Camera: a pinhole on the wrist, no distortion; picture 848 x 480 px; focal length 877.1 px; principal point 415.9 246.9 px. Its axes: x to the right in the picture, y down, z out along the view. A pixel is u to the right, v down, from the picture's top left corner.
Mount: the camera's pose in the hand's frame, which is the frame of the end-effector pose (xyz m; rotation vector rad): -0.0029 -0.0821 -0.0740 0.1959 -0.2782 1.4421
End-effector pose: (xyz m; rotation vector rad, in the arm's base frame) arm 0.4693 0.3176 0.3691 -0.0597 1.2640 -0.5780
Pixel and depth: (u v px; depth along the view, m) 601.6 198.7 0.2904
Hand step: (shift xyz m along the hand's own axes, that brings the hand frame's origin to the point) -0.0009 -0.1124 0.2217
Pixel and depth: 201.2 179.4 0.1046
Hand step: -0.0049 -0.1385 0.0181
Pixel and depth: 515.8 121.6 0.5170
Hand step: 0.0405 -0.1894 0.4386
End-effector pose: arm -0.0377 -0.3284 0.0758 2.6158 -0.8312 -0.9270
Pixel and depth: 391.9 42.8 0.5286
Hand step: 0.0807 -0.2683 0.4291
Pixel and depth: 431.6 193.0 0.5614
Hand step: -0.0068 -0.2442 0.4647
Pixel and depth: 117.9 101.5 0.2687
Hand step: 0.0130 -0.2540 0.1556
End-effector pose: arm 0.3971 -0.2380 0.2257 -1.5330 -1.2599 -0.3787
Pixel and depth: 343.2 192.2 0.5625
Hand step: -0.0122 -0.2982 0.4485
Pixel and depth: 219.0 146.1 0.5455
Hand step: 0.0084 -0.3683 0.4102
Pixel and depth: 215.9 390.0 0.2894
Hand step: -0.0769 -0.2252 0.1798
